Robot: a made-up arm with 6 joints. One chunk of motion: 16 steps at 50 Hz.
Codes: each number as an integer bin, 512 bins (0 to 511) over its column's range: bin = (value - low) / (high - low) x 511, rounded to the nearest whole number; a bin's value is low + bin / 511 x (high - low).
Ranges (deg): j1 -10..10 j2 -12..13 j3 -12..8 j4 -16..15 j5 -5..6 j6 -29..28
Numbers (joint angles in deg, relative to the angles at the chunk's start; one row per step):
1: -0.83 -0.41 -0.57 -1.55 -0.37 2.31
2: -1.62 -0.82 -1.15 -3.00 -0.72 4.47
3: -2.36 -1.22 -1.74 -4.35 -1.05 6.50
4: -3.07 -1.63 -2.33 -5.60 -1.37 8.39
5: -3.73 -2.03 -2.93 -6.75 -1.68 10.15
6: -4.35 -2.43 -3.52 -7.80 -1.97 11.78
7: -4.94 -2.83 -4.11 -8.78 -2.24 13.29
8: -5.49 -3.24 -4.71 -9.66 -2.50 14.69
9: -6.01 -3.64 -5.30 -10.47 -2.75 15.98
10: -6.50 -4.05 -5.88 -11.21 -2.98 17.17
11: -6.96 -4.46 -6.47 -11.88 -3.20 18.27
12: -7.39 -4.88 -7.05 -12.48 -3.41 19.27
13: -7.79 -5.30 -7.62 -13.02 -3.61 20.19
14: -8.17 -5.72 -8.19 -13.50 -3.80 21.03
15: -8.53 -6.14 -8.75 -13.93 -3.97 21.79
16: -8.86 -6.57 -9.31 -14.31 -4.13 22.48
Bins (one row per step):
1: 234 237 292 238 215 281
2: 214 229 277 214 199 300
3: 195 220 262 192 183 318
4: 177 212 247 171 169 335
5: 160 204 232 152 154 351
6: 144 196 217 135 141 366
7: 129 187 202 119 128 379
8: 115 179 186 105 116 392
9: 102 171 171 91 105 403
10: 89 162 156 79 94 414
11: 78 154 141 68 84 424
12: 67 146 126 58 74 433
13: 56 137 112 49 65 441
14: 47 128 97 41 56 449
15: 38 120 83 34 48 455
16: 29 111 69 28 40 462

